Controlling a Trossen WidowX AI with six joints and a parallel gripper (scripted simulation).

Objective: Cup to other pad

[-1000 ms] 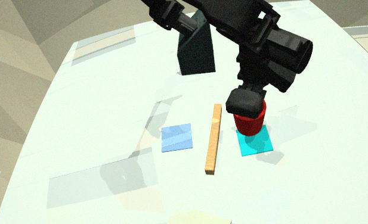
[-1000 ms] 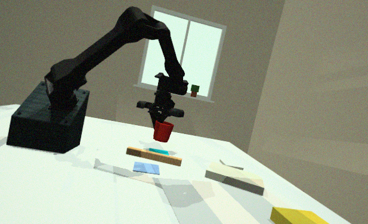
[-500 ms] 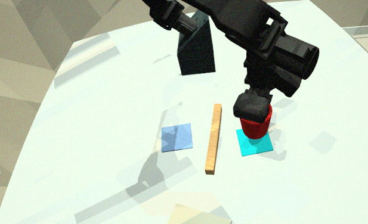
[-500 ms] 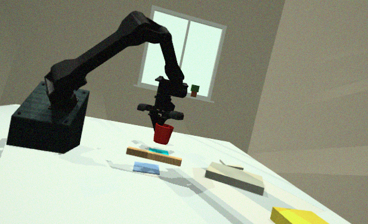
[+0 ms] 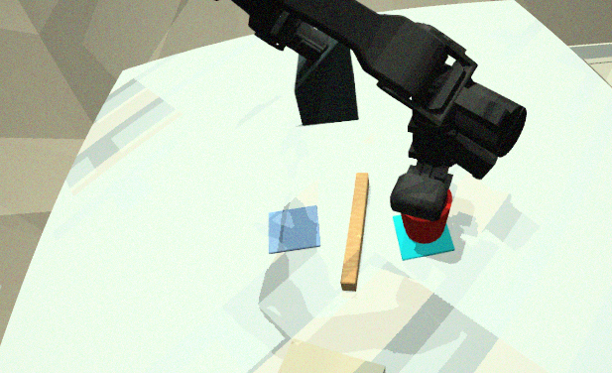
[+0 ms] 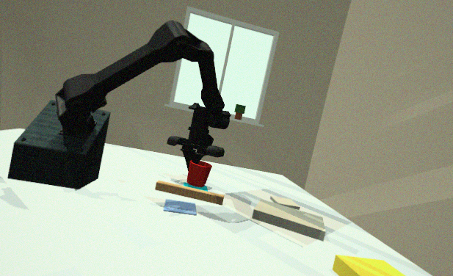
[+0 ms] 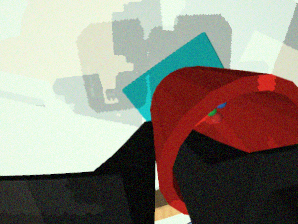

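Now: the red cup 30 mm ahead of my gripper tip and 10 mm to the right of it. From my gripper tip the other things lie so: flat grey slab: 300 mm ahead, 160 mm to the right, 40 mm below; then wooden bar: 20 mm ahead, 110 mm to the right, 50 mm below; then light blue pad: 10 mm ahead, 210 mm to the right, 60 mm below.
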